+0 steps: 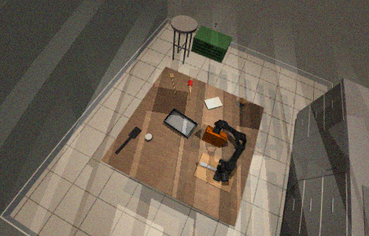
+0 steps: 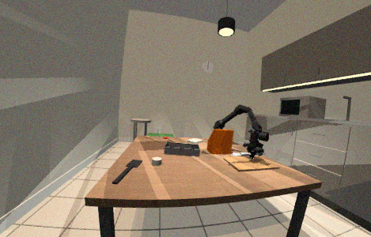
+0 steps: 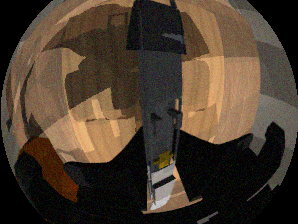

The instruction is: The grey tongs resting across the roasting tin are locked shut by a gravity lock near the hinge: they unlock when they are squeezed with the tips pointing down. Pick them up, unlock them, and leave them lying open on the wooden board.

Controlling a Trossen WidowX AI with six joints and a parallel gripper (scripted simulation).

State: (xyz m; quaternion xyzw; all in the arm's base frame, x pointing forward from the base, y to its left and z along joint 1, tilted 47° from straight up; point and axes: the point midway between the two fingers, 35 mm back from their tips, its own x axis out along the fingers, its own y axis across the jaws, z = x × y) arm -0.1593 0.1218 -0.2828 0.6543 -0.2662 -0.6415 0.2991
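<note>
Now: gripper tip 4 cm below the small yellow piece. Round my gripper tip: white pad: 69 cm to the right, 30 cm ahead, 3 cm below; wooden board: 4 cm below; roasting tin: 51 cm ahead, 28 cm to the right, 2 cm below.
</note>
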